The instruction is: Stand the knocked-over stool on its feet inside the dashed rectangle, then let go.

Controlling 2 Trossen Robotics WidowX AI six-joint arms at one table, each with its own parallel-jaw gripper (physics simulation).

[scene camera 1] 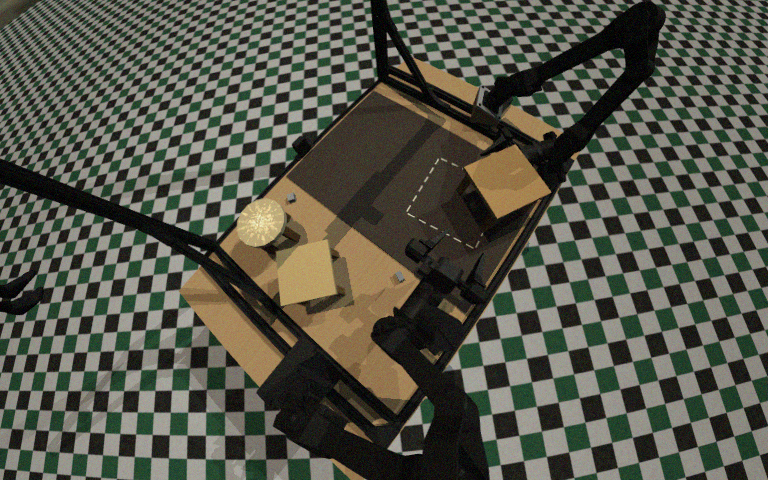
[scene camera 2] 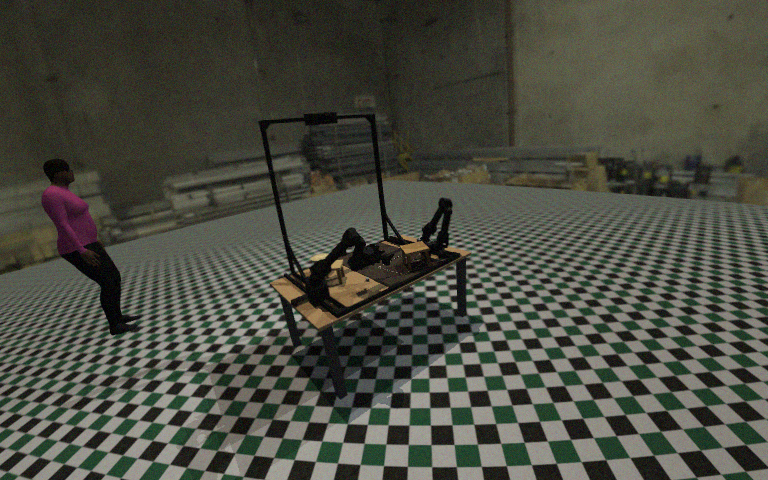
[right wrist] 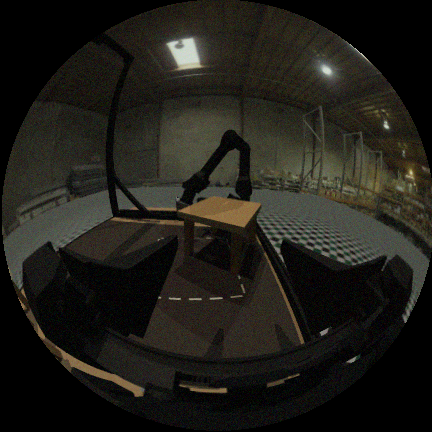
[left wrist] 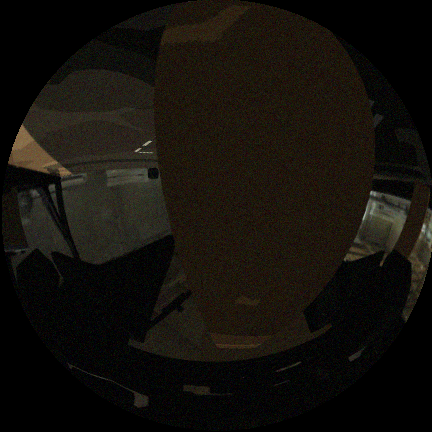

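Where they show: left gripper, fingertip midpoint: [scene camera 1: 487, 167] [left wrist: 227, 242]; right gripper, fingertip midpoint: [scene camera 1: 466, 240] [scene camera 2: 389, 252] [right wrist: 230, 243]; left arm's base, origin of the base link: [scene camera 1: 490, 102] [scene camera 2: 424, 239] [right wrist: 185, 201]; right arm's base, origin of the base link: [scene camera 1: 301, 393] [scene camera 2: 315, 281].
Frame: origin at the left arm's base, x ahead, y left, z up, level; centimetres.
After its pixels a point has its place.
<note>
The square-topped wooden stool [scene camera 1: 506, 180] @(x 32.8, y 5.7, z 6.1 cm) [scene camera 2: 415, 248] @(x 34.6, y 7.7, z 6.1 cm) [right wrist: 219, 212] @(x 36.0, y 3.5, z 5.9 cm) stands upright on its feet at the right end of the dashed rectangle [scene camera 1: 409, 213] [right wrist: 195, 298]. Its top overhangs the rectangle's right side. My left gripper [left wrist: 227, 242] @(x 26.9, y 1.6, z 1.9 cm) is open. It sits close against the stool, whose dark brown side [left wrist: 261, 160] fills the left wrist view between the spread fingers. In scene camera 1 the stool top hides the fingers. My right gripper [scene camera 1: 458, 250] @(x 52.2, y -1.9, z 9.1 cm) [right wrist: 230, 243] @(x 52.2, y -1.9, z 9.1 cm) is open and empty. It hovers low at the rectangle's near edge and faces the stool.
A round-topped stool [scene camera 1: 261, 222] @(x 59.6, y -52.3, z 4.2 cm) and a second square stool [scene camera 1: 307, 272] @(x 68.1, y -35.1, z 4.2 cm) stand on the left half of the table. Two small grey cubes [scene camera 1: 292, 197] @(x 47.2, y -53.3, z -5.6 cm) [scene camera 1: 400, 276] @(x 61.6, y -13.9, z -5.5 cm) lie on the table. A black camera frame [scene camera 2: 272, 143] @(x 69.3, y -70.2, z 82.2 cm) rises along the table's far edge.
</note>
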